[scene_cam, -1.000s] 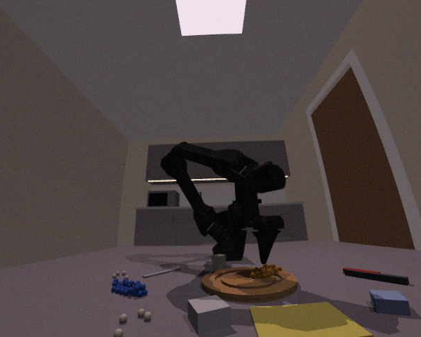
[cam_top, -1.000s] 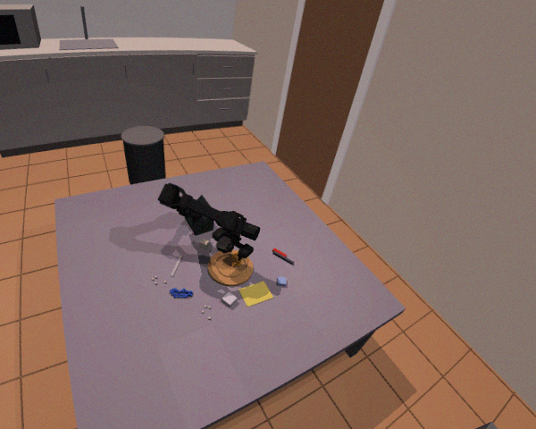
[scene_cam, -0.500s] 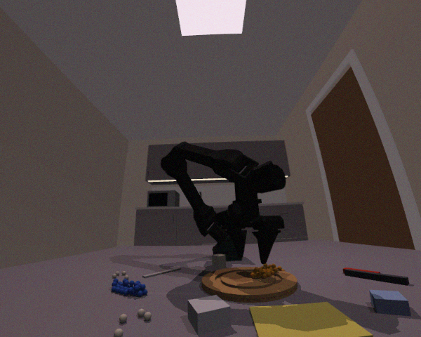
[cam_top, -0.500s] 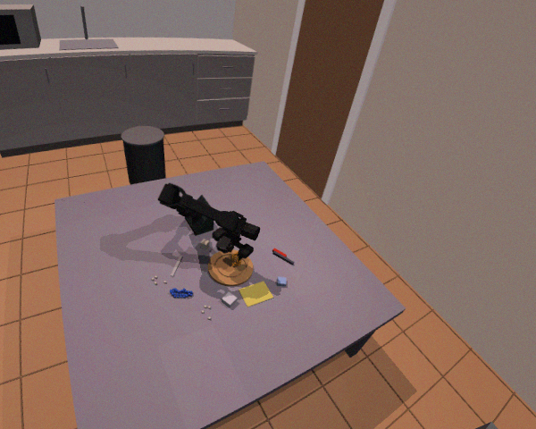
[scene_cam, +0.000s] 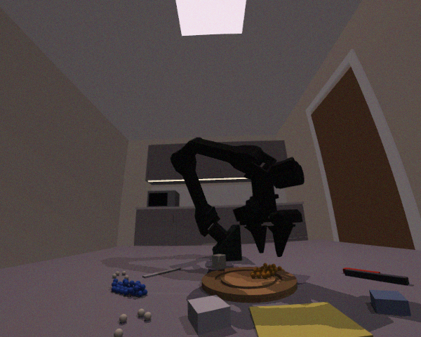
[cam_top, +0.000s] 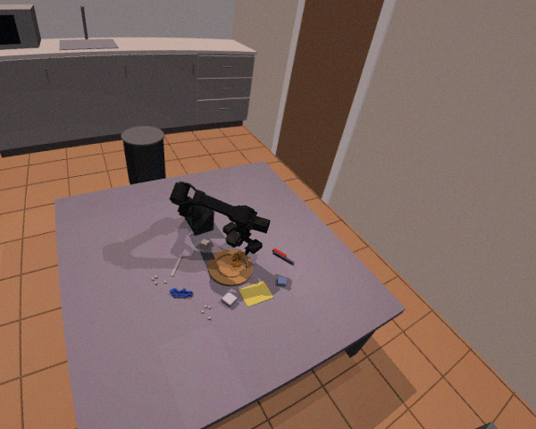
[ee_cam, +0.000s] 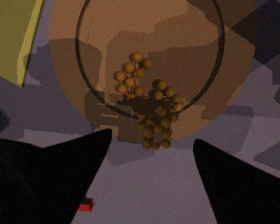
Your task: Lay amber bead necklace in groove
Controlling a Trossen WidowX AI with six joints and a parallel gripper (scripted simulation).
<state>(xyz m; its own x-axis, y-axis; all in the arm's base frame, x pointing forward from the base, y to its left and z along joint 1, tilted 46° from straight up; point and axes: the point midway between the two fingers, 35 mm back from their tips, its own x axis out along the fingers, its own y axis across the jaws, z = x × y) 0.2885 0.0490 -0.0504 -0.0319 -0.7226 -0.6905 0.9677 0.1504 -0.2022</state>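
Right now my gripper tip is 7 cm to the left of the round wooden bead board, 4 cm above it and 3 cm short of it. Also, from my gripper tip: blue block: 21 cm ahead, 8 cm to the left, 4 cm below; then red-and-black tool: 18 cm to the left, 9 cm ahead, 4 cm below; then yellow pad: 20 cm ahead, 5 cm below, 4 cm to the right.
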